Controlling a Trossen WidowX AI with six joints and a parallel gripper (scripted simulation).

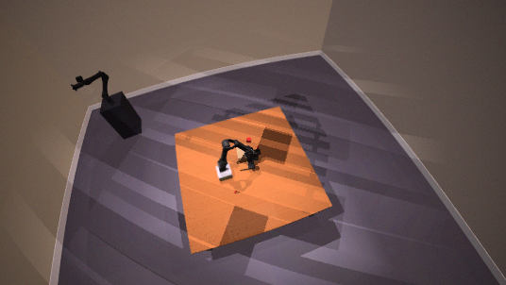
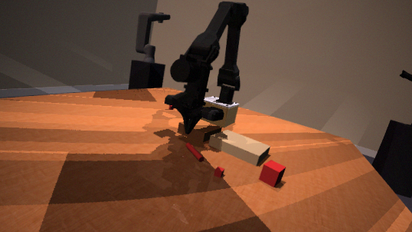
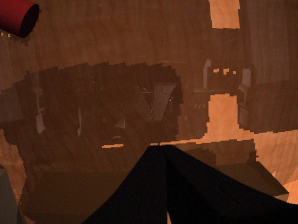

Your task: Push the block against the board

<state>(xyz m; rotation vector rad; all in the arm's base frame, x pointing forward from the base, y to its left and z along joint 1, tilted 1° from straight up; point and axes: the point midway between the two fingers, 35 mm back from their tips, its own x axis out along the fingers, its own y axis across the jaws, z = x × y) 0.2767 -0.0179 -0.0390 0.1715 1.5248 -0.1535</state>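
My gripper tip is 60 mm past the flat brown square block and 10 mm to the right of it. The rest, counted from my gripper tip: pale long board (160 mm to the left, 30 mm behind); red rod (90 mm ahead, 70 mm to the left).
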